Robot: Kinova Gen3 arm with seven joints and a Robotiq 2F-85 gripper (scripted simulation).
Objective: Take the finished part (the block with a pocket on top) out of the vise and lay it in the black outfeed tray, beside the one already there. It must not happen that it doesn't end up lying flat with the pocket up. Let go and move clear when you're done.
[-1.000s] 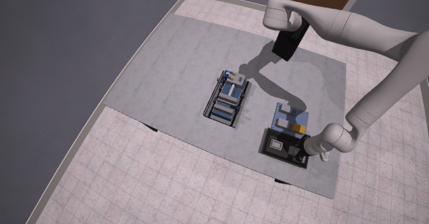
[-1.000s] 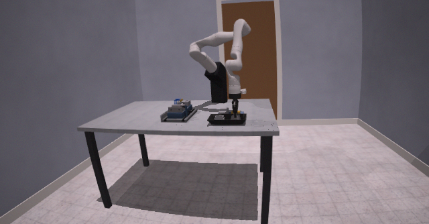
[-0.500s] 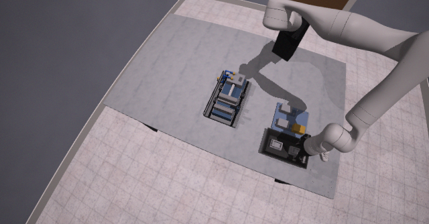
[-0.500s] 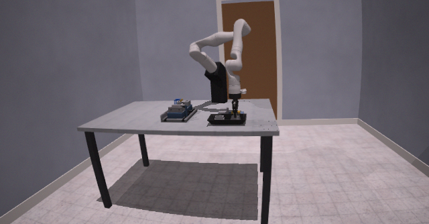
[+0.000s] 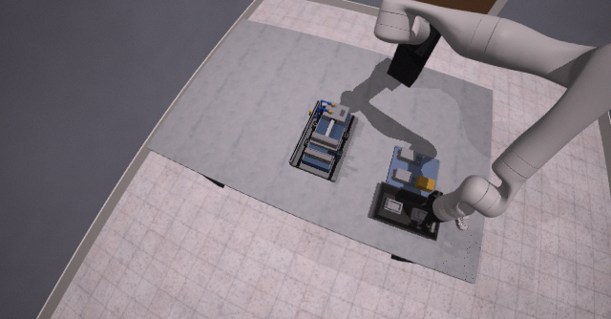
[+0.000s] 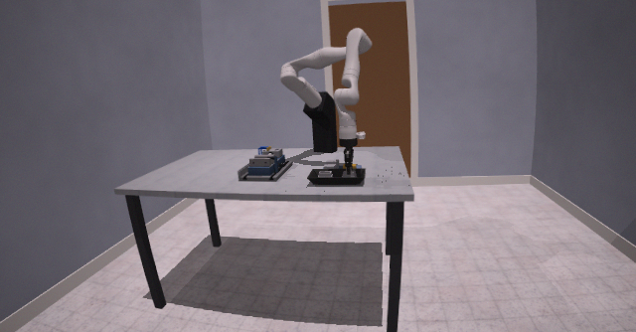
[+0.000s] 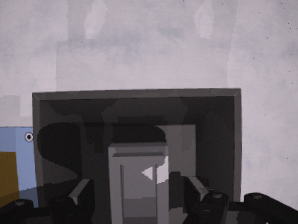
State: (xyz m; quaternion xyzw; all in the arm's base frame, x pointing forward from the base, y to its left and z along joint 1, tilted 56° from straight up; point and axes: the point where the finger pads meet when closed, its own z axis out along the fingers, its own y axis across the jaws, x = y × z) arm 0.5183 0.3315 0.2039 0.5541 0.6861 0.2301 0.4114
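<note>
The yellow block is 12 cm behind my hand, 2 cm to the right of it and 3 cm below it. From my hand the other things lie so: blue plate 16 cm behind, 7 cm to the right, 5 cm below.
</note>
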